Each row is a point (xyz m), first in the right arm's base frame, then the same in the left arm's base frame.
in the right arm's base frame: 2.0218 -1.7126 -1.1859
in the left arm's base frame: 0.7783 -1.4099 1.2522
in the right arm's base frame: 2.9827 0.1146 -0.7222
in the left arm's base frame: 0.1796 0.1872 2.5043
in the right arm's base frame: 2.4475 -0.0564 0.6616
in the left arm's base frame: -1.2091 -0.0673 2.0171
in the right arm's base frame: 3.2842 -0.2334 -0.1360
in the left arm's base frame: -0.3432 -0.2689 2.7768
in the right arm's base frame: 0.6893 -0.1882 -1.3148
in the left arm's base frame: 0.6491 0.2984 0.1656
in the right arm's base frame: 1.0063 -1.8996 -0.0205
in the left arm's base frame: -0.4238 -1.5833 0.2779
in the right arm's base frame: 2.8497 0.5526 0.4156
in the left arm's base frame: -1.0060 0.5009 2.4958
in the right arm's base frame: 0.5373 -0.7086 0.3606
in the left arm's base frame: -0.9647 -0.3904 0.0169
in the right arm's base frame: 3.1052 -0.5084 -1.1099
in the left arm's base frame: 0.6412 -0.3962 2.5105
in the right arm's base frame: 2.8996 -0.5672 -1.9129
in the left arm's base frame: 1.4304 -0.3277 2.2595
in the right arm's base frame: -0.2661 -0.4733 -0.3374
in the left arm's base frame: -0.3517 0.0424 -0.7737
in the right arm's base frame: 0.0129 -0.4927 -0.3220
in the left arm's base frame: -0.3464 -0.0196 -0.5006
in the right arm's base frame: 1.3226 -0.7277 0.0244
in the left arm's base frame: -0.5772 -0.4846 0.7726
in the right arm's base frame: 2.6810 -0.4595 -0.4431
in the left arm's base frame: -0.0535 -0.3654 2.1318
